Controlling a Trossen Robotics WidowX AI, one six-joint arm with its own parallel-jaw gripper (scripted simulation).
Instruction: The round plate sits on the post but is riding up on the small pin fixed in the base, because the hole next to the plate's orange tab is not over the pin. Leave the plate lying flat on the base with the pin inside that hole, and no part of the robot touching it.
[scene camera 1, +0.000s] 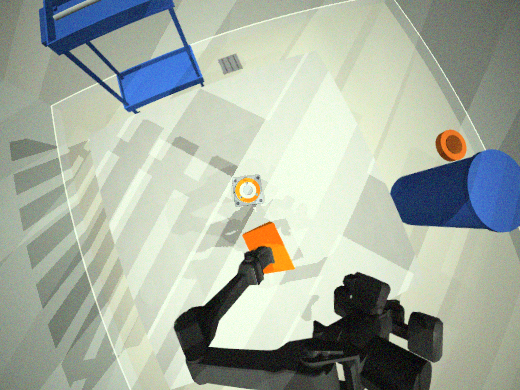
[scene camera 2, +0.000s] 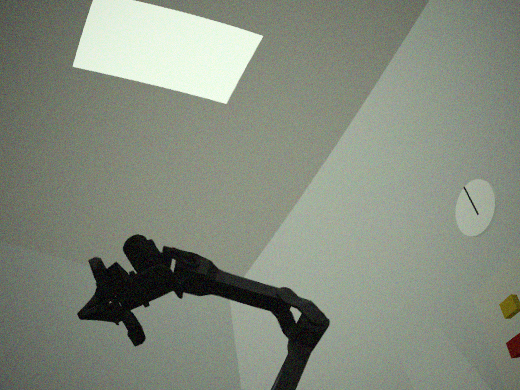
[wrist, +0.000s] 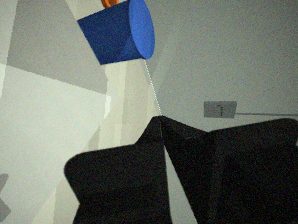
My gripper (scene camera 1: 398, 302) is shut and holds nothing.
My gripper shows as well in scene camera 2 (scene camera 2: 78, 316) and in the wrist view (wrist: 157, 121).
